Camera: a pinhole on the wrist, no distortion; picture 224 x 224 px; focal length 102.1 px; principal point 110.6 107.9 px. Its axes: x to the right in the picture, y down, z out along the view. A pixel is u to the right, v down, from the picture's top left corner.
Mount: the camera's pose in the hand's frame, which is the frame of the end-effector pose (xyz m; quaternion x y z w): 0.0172 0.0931 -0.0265 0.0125 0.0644 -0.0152 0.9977
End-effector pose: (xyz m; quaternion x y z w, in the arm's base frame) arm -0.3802 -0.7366 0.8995 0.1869 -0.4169 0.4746 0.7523
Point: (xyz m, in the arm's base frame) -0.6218 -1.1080 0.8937
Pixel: 15.2 90.1
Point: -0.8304 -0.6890 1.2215
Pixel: 141.1 184.9
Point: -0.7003 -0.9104 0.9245
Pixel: 37.2 145.1
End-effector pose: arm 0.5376 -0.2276 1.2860 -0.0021 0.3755 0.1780 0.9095
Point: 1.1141 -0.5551 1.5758
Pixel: 110.0 17.0
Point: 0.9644 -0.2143 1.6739
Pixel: 98.5 81.4
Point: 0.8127 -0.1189 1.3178
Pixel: 164.3 83.6
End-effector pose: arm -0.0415 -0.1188 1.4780 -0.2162 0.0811 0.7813 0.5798
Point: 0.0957 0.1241 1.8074
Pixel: 105.5 21.0
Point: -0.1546 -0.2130 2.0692
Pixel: 30.1 102.1
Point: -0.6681 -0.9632 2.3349
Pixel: outside the picture
